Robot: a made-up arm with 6 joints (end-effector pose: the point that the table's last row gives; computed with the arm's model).
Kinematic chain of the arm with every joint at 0, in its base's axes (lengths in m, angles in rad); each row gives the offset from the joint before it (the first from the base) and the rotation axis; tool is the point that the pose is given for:
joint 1: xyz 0 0 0.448 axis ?
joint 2: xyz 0 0 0 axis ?
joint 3: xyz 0 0 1.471 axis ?
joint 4: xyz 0 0 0 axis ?
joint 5: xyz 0.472 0 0 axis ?
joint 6: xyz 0 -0.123 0 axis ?
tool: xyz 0 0 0
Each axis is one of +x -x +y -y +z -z.
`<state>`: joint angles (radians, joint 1 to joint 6).
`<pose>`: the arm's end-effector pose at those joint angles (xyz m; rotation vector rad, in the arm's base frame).
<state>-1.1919 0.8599 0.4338 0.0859 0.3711 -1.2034</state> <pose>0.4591 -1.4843 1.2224 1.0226 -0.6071 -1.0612</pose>
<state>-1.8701 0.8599 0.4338 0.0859 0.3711 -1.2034</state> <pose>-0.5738 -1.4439 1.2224 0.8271 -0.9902 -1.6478</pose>
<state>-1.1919 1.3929 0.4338 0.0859 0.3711 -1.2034</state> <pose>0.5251 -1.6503 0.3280 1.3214 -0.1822 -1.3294</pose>
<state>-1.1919 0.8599 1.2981 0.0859 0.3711 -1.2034</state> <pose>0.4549 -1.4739 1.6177 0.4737 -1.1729 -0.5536</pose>
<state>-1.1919 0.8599 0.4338 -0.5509 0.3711 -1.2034</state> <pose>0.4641 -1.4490 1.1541 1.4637 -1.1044 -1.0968</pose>
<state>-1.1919 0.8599 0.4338 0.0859 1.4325 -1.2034</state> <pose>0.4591 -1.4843 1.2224 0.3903 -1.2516 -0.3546</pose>
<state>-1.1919 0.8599 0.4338 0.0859 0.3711 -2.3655</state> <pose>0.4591 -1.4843 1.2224 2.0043 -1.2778 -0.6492</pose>
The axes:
joint 1: +z
joint 2: +y
joint 3: -y
joint 4: -x
joint 5: -y
joint 6: -x

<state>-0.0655 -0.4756 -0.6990 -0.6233 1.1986 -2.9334</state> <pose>-0.2352 -0.0847 1.5812 -2.4758 0.7945 -1.2414</pose>
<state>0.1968 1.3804 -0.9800 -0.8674 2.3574 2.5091</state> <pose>1.0386 0.1260 0.4606 -3.0575 0.5841 -0.2830</pose>
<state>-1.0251 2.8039 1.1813 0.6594 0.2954 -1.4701</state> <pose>0.1962 -0.5105 -1.4152 1.4894 0.8583 -1.2155</pose>
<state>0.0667 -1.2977 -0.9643 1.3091 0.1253 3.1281</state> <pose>-1.0050 -0.0990 1.1115 1.8087 -0.0839 0.4664</pose>
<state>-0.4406 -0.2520 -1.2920 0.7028 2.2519 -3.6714</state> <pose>-0.0936 -0.0596 1.5057 -2.3940 -0.8684 -1.3538</pose>
